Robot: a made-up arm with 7 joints. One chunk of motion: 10 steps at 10 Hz.
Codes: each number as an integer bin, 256 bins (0 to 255) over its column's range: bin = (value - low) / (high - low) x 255, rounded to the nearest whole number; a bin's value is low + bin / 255 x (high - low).
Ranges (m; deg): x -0.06..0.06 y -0.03..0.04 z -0.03..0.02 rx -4..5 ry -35..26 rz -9..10
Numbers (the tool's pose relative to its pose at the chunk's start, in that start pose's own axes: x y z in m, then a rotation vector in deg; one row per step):
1: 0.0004 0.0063 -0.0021 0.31 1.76 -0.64
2: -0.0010 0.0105 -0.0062 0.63 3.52 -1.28
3: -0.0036 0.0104 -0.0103 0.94 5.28 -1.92
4: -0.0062 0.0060 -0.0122 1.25 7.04 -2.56
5: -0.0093 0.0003 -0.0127 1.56 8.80 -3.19
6: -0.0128 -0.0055 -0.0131 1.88 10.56 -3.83
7: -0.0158 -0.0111 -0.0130 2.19 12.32 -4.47
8: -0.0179 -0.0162 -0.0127 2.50 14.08 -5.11
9: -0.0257 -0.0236 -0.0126 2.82 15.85 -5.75
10: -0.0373 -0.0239 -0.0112 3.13 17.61 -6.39
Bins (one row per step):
1: 128 132 142 122 154 112
2: 125 148 121 131 161 104
3: 120 147 100 140 168 95
4: 114 131 91 149 176 86
5: 108 110 88 158 183 78
6: 100 89 86 167 190 69
7: 94 69 87 175 198 61
8: 89 50 88 184 205 52
9: 73 23 89 193 213 44
10: 48 22 96 202 220 35

